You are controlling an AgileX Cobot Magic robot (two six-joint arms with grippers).
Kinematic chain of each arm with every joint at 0, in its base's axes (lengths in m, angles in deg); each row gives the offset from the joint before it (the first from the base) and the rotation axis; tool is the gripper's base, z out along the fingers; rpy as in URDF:
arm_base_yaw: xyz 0 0 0.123 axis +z
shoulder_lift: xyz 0 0 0 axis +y
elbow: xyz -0.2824 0 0.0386 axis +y
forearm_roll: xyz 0.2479 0 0.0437 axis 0.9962 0 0.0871
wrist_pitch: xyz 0 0 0 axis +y
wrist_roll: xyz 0.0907 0 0.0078 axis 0.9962 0 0.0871
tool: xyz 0 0 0 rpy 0 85 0
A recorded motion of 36 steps. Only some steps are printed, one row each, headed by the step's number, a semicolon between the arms.
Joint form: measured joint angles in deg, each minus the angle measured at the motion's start. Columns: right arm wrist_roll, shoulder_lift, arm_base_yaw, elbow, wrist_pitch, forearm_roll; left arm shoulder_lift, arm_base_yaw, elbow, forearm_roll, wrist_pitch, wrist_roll.
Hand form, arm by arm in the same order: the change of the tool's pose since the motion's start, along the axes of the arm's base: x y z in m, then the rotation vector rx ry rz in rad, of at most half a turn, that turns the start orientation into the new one. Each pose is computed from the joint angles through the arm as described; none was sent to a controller.
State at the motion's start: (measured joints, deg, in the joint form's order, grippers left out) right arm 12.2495 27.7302 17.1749 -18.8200 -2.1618 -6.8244; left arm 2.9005 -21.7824 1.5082 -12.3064 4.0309 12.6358
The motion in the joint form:
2: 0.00 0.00 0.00 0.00 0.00 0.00; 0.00 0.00 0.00 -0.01 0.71 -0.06
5: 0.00 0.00 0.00 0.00 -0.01 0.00; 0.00 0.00 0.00 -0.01 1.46 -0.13
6: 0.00 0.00 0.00 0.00 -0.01 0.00; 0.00 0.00 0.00 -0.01 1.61 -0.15
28: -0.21 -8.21 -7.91 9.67 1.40 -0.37; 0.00 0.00 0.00 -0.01 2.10 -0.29
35: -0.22 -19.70 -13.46 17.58 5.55 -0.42; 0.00 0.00 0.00 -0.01 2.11 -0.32
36: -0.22 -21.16 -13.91 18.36 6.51 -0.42; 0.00 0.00 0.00 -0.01 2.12 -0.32
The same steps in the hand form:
2: 0.0000 0.0000 0.0000 0.0000 0.0000 0.0000; -0.0002 -0.0002 -0.0011 0.0034 0.0117 -0.0026
5: 0.0000 0.0000 0.0000 0.0001 -0.0002 0.0000; -0.0003 -0.0004 -0.0023 0.0070 0.0240 -0.0053
6: 0.0000 0.0000 0.0000 0.0001 -0.0002 0.0000; -0.0004 -0.0004 -0.0025 0.0077 0.0265 -0.0058
28: -0.0176 -0.0186 -0.0458 -0.0215 0.0461 -0.1403; -0.0005 -0.0006 -0.0032 0.0086 0.0352 -0.0074
35: -0.0380 -0.0294 -0.0840 -0.0223 0.0562 -0.2461; -0.0005 -0.0006 -0.0033 0.0081 0.0356 -0.0074
36: -0.0400 -0.0302 -0.0884 -0.0230 0.0610 -0.2560; -0.0005 -0.0006 -0.0033 0.0082 0.0358 -0.0075

